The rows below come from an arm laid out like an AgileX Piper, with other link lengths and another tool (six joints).
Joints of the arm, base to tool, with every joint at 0 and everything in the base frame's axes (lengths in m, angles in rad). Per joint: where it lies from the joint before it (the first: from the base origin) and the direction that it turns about. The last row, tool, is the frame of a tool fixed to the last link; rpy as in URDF.
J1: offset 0.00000 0.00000 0.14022 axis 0 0 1
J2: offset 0.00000 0.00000 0.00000 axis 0 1 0
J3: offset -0.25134 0.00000 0.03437 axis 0 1 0
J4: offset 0.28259 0.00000 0.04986 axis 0.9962 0 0.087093
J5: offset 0.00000 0.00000 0.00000 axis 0 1 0
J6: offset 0.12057 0.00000 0.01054 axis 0.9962 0 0.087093
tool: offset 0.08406 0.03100 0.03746 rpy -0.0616 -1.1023 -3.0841
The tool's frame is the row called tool.
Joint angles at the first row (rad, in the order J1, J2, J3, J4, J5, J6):
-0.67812, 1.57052, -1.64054, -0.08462, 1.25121, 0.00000
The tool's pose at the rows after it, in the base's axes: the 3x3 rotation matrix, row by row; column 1 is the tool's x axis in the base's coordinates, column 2 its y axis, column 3 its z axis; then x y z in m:
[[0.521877 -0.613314 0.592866], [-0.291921 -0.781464 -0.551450], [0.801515 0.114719 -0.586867]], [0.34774 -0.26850 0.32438]
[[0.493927 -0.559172 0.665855], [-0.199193 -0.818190 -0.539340], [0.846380 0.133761 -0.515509]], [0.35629 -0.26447 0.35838]
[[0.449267 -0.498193 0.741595], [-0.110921 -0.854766 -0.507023], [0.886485 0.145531 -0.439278]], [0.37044 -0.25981 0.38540]
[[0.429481 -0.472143 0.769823], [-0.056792 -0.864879 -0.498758], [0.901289 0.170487 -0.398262]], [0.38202 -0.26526 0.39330]
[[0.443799 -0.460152 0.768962], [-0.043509 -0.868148 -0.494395], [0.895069 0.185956 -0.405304]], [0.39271 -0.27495 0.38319]
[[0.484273 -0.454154 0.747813], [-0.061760 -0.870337 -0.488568], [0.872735 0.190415 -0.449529]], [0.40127 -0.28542 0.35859]
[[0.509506 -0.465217 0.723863], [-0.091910 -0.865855 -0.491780], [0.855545 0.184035 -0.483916]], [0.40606 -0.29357 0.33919]
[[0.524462 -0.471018 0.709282], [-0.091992 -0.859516 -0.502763], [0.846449 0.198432 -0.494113]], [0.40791 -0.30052 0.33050]
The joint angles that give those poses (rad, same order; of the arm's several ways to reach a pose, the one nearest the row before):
-0.69711, 1.57052, -1.73855, -0.08461, 1.26339, -0.09027
-0.69709, 1.57550, -1.82807, -0.05066, 1.25731, -0.17093
-0.69710, 1.59576, -1.90512, 0.00585, 1.22531, -0.25303
-0.69711, 1.63099, -1.95085, 0.01888, 1.18897, -0.29502
-0.69710, 1.68208, -1.97972, 0.01401, 1.17263, -0.31314
-0.69711, 1.73772, -1.98615, 0.00001, 1.17090, -0.31576
-0.69710, 1.77683, -1.98620, -0.01519, 1.17091, -0.29629
-0.69710, 1.79858, -1.99034, -0.03708, 1.16365, -0.28999

